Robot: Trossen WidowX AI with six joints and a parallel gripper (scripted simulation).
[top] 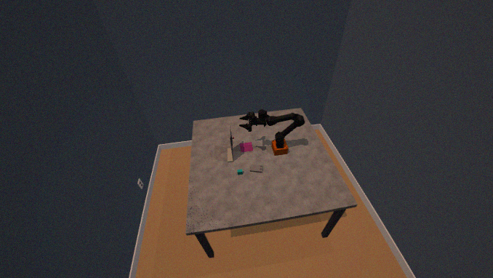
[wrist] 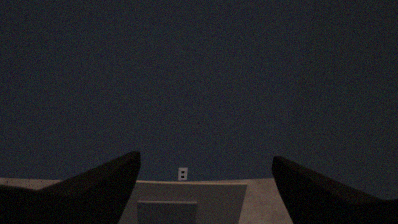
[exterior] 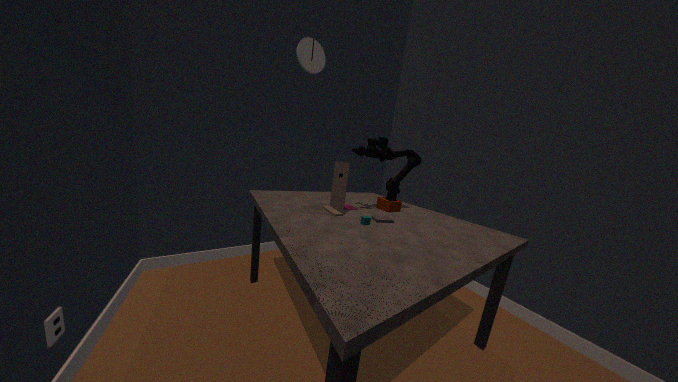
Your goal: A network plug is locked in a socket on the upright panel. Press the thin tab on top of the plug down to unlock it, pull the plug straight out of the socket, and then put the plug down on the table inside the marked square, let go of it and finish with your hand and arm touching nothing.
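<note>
Now: gripper tip 7 cm short of the network plug, 2 cm to the right of it and 16 cm above it. Round my gripper tip: upright panel (9 cm ahead, 2 cm to the left, 25 cm below); teal cube (2 cm ahead, 24 cm to the left, 37 cm below); magenta marked square (4 cm behind, 8 cm to the right, 38 cm below).
</note>
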